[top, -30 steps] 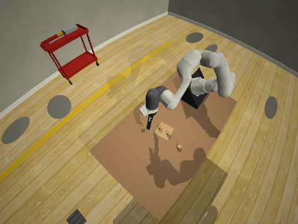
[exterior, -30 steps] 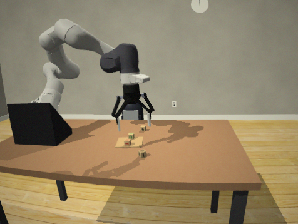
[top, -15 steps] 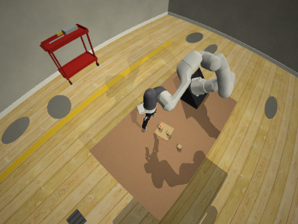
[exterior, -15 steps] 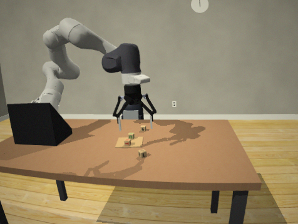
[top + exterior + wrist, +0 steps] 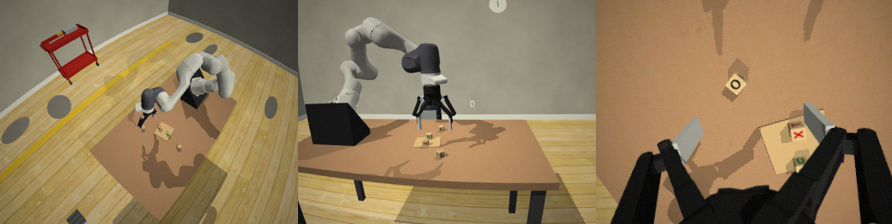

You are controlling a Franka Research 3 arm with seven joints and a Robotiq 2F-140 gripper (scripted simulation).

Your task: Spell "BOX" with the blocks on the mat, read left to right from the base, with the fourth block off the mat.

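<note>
Now: the O block 30 mm ahead of my hand, 30 mm to the right of it and 110 mm below it. From my hand the other things lie so: tan mat 100 mm behind, 120 mm to the left, 130 mm below.
</note>
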